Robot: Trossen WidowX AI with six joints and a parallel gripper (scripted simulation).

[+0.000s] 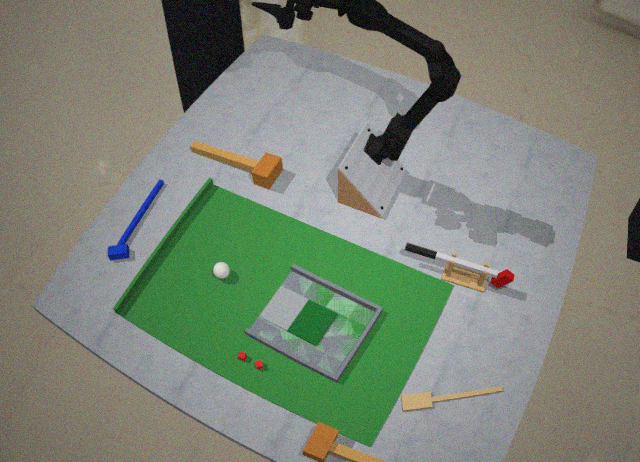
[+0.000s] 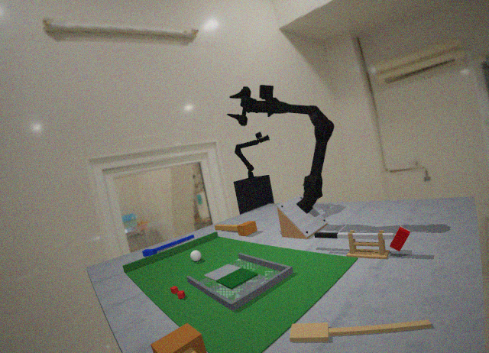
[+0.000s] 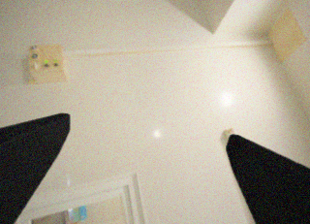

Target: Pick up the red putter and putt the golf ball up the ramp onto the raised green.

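My gripper tip is now 160 mm short of the red putter, 580 mm to the right of it and 580 mm above it. Round my gripper tip: white golf ball 370 mm ahead, 20 mm to the left, 610 mm below; then blue putter 310 mm ahead, 290 mm to the right, 620 mm below; then wooden stand 160 mm ahead, 600 mm to the left, 600 mm below.
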